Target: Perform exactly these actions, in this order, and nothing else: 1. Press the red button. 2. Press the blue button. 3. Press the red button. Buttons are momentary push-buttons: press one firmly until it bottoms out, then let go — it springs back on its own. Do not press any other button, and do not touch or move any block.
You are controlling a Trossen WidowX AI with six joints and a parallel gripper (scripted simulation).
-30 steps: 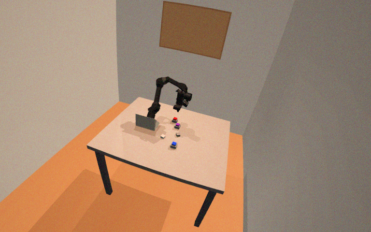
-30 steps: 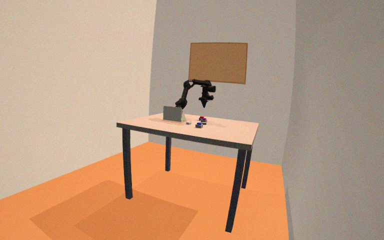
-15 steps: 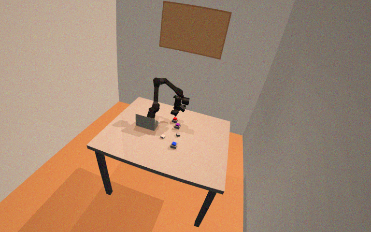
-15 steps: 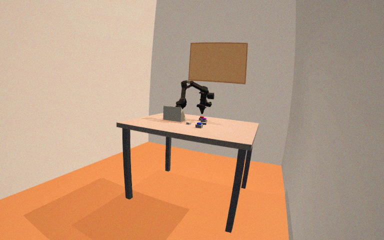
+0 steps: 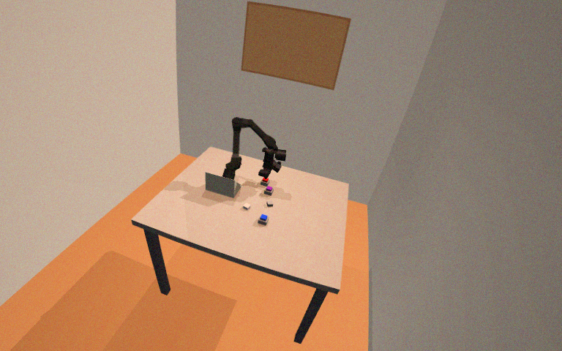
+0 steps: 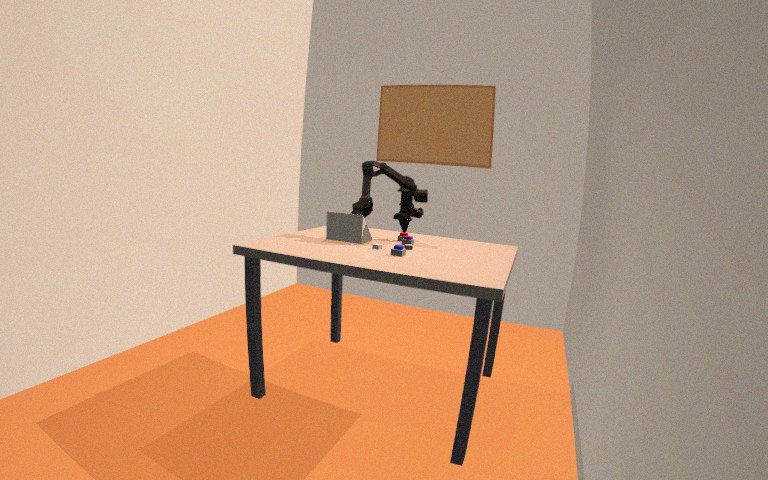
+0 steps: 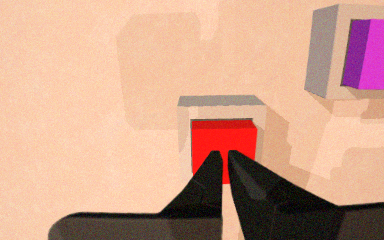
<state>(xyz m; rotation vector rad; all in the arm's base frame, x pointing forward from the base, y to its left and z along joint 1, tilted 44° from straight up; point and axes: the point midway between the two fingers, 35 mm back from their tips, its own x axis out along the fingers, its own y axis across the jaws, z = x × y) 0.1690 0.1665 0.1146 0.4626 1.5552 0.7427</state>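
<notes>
Right now the red button is 1 cm below my gripper tip. Also, from my gripper tip: blue button (33 cm to the right, 14 cm ahead, 1 cm below); then purple button (7 cm to the right, 6 cm ahead, 1 cm below).
</notes>
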